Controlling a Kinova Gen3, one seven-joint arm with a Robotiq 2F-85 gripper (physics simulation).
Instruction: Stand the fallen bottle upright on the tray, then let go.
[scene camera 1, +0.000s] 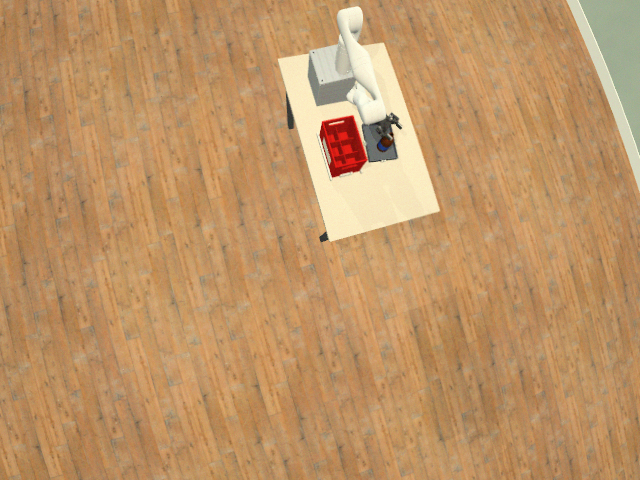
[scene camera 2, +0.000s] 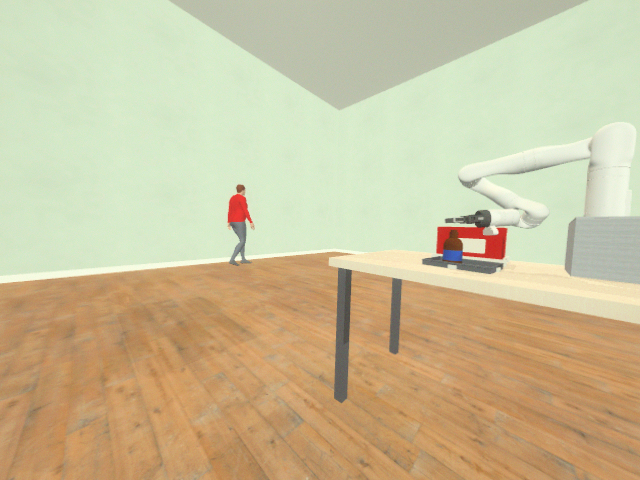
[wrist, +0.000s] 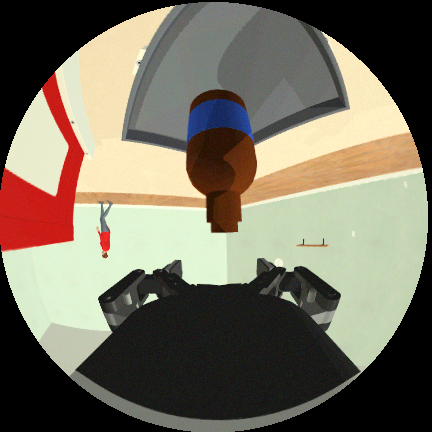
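Where they show: gripper, fingertip midpoint: (scene camera 1: 396, 134) (scene camera 2: 449, 220) (wrist: 218, 267); arm's base, link origin: (scene camera 1: 343, 67) (scene camera 2: 603, 218).
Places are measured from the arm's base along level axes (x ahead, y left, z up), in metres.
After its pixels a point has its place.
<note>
The brown bottle with a blue band (scene camera 1: 384, 143) @[x 0.465, y 0.064, z -0.113 m] (scene camera 2: 452, 250) @[x 0.451, y 0.133, z -0.142 m] (wrist: 221, 155) @[x 0.418, y 0.083, z -0.113 m] stands upright on the dark grey tray (scene camera 1: 374, 153) @[x 0.471, y 0.026, z -0.208 m] (scene camera 2: 483, 266) @[x 0.348, y 0.215, z -0.188 m] (wrist: 165, 85) @[x 0.424, y 0.026, z -0.208 m], near the tray's far end from the robot base. My gripper (scene camera 1: 394, 131) @[x 0.472, y 0.099, z -0.013 m] (scene camera 2: 448, 220) @[x 0.472, y 0.099, z -0.013 m] (wrist: 218, 267) @[x 0.472, y 0.099, z -0.013 m] is open and empty. It points level, with its fingers above the bottle's top and apart from it. In the wrist view the bottle's neck shows beyond and between the spread fingers. The bottle's base rests within the tray's rim.
A red crate with compartments (scene camera 1: 355, 167) @[x 0.522, y -0.167, z -0.120 m] (scene camera 2: 496, 242) @[x 0.285, y -0.070, z -0.107 m] (wrist: 35, 220) @[x 0.432, y -0.100, z -0.062 m] stands beside the tray. A grey block (scene camera 1: 333, 94) @[x 0.057, y -0.071, z -0.122 m] (scene camera 2: 604, 250) @[x 0.012, y 0.063, z -0.112 m] under the arm's base stands at the table's other end. A person in red (scene camera 2: 238, 208) (wrist: 105, 240) is well beyond the table.
</note>
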